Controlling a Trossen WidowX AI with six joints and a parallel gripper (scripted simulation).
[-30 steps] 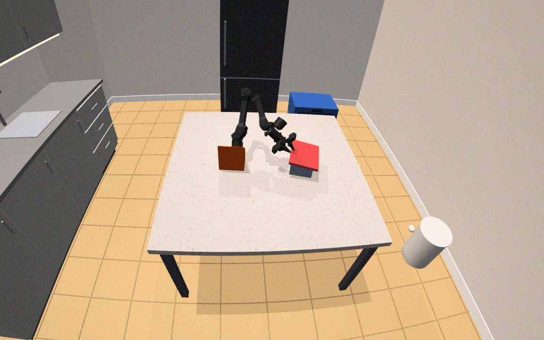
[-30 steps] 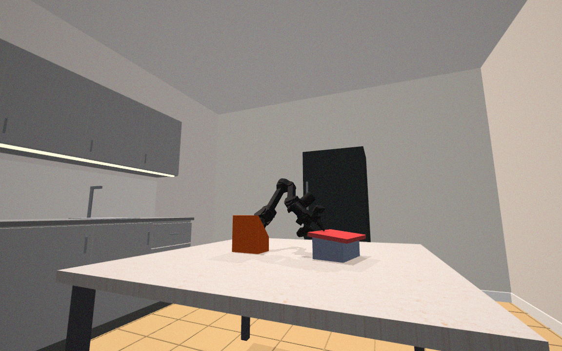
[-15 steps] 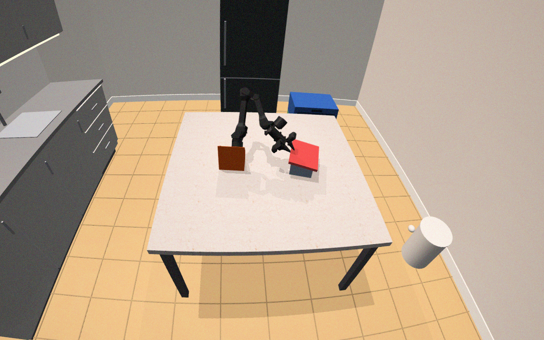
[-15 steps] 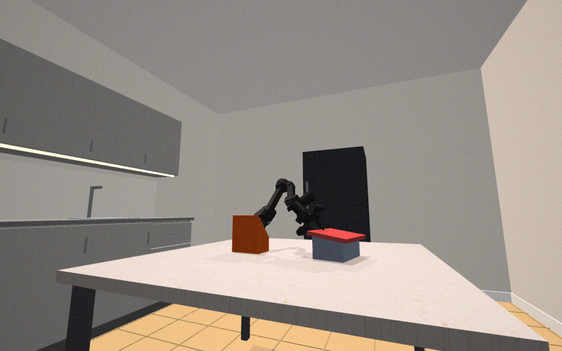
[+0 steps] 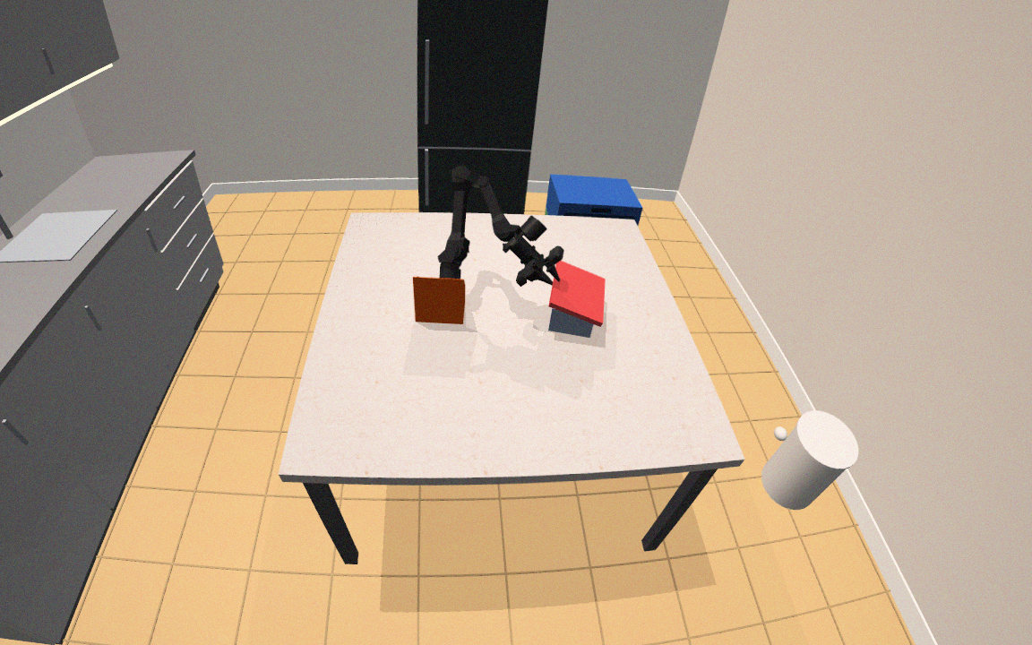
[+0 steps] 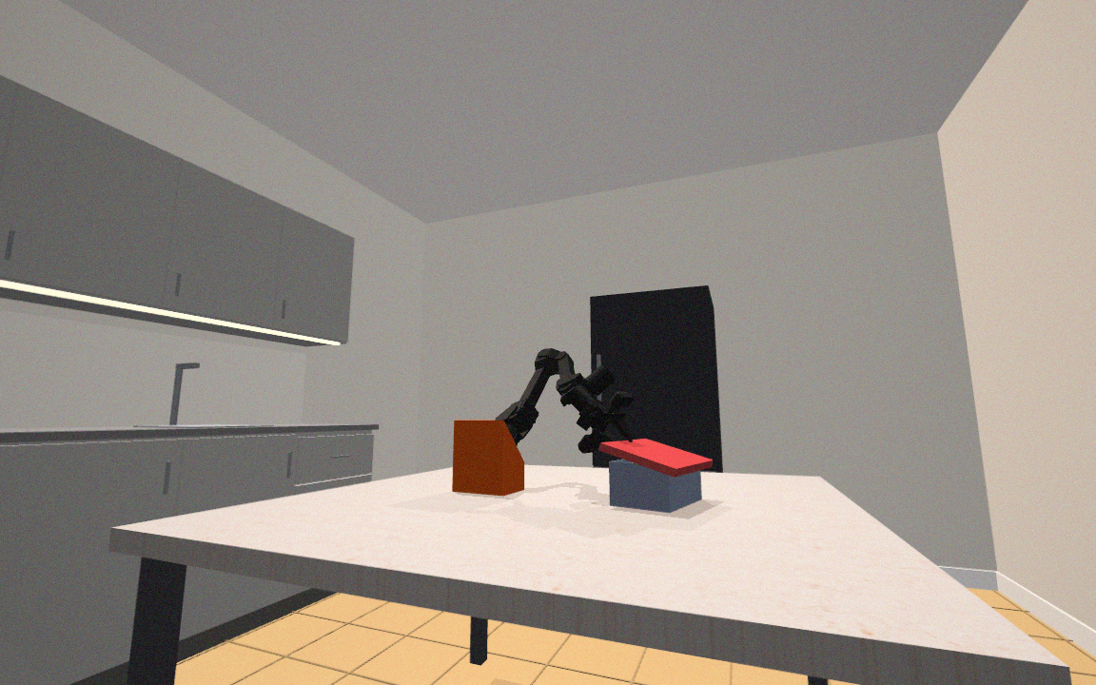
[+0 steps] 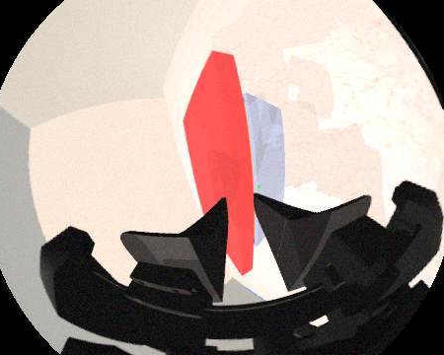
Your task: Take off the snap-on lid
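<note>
Now: gripper tip 70 mm short of the red lid, 20 mm to the left of it and 20 mm above it. Also, from my gripper tip: grey-blue storage box 70 mm ahead, 20 mm to the right, 80 mm below.
</note>
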